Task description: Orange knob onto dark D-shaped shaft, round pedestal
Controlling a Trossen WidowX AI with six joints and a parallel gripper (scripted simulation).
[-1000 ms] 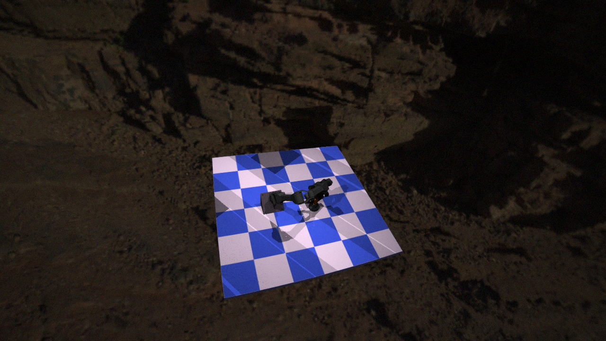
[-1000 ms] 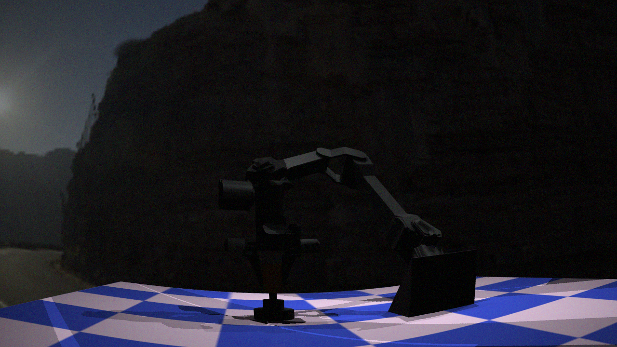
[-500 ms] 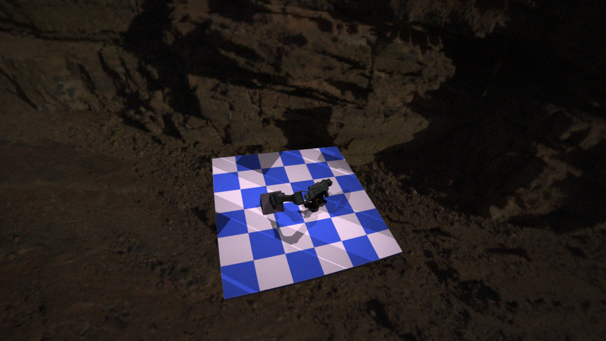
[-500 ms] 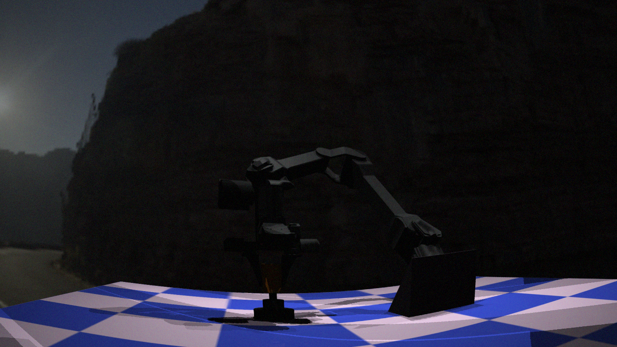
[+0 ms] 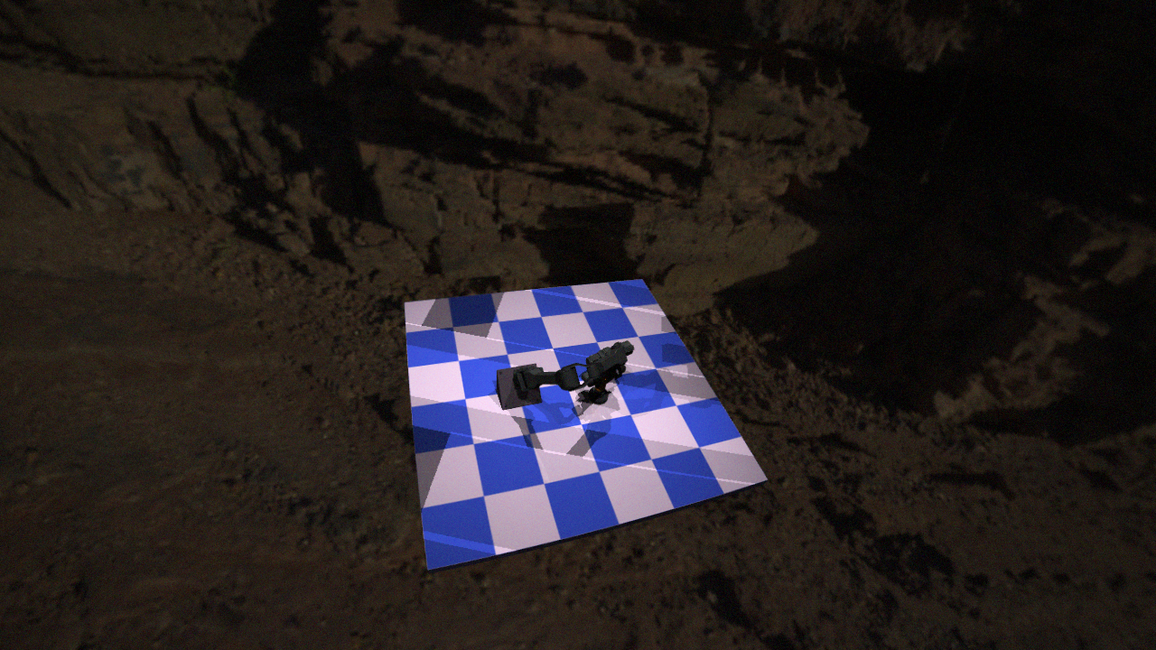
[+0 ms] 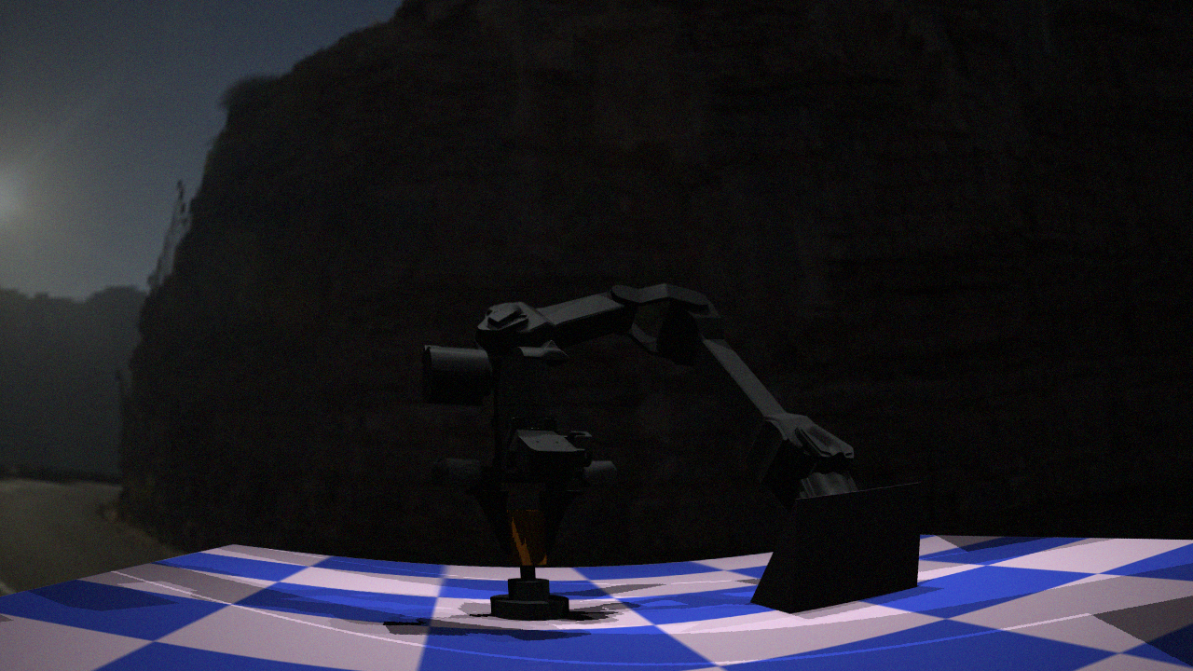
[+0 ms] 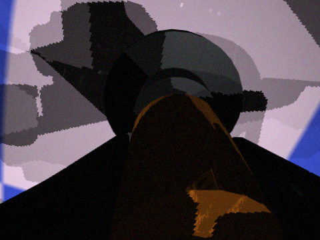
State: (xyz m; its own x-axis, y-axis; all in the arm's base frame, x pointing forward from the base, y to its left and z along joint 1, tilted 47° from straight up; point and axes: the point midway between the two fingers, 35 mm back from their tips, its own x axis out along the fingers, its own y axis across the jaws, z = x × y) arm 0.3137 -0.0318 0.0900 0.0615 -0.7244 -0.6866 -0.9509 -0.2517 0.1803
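My gripper tip is now 2 cm below the orange knob. Also, from my gripper tip: pedestal: 4 cm below.
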